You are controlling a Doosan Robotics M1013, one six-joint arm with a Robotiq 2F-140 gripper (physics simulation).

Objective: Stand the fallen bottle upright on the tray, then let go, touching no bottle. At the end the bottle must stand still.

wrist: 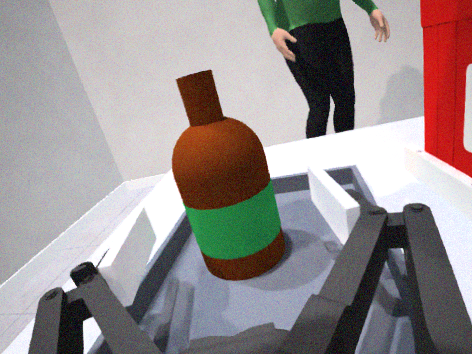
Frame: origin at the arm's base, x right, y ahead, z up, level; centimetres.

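Seen in the pictures: gripper, fingertip midpoint: [228,203].
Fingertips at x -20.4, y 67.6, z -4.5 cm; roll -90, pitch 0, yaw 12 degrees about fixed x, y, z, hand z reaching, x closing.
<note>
Pixels of each thing's top centre, then the offset from my fingertips to it. "pt": a spot on its surface instead. Level surfaces: height alone.
- brown bottle at its top centre: [193,73] dx -0.3, dy +1.4, dz +9.8 cm
- grey tray at a spot on its surface: [291,183] pt dx +4.5, dy +11.6, dz -4.6 cm
- white table at its surface level: dz -6.2 cm
- low white ledge at a spot on its surface: [440,172] pt dx +18.3, dy +6.6, dz -3.7 cm
- tall red object at a spot on its surface: [445,85] pt dx +19.4, dy +8.2, dz +3.8 cm
A brown bottle [227,165] with a green label stands upright on the floor of the grey tray [291,183]; it leans left in the tilted wrist view, about square to the slanting table edge. Its neck points up and its whole base shows on the tray floor. My gripper [228,203] is open, with one white fingertip pad to the left of the bottle and one to the right. A gap shows between the bottle and each pad. The near part of the tray is partly hidden by the dark finger links.
The tray's raised rim runs along the left, the back and the right. A white table [370,140] lies around it, with a low white ledge [440,172] at the right. A tall red object [445,85] stands at the right edge. A person [320,65] in green and black stands behind the table.
</note>
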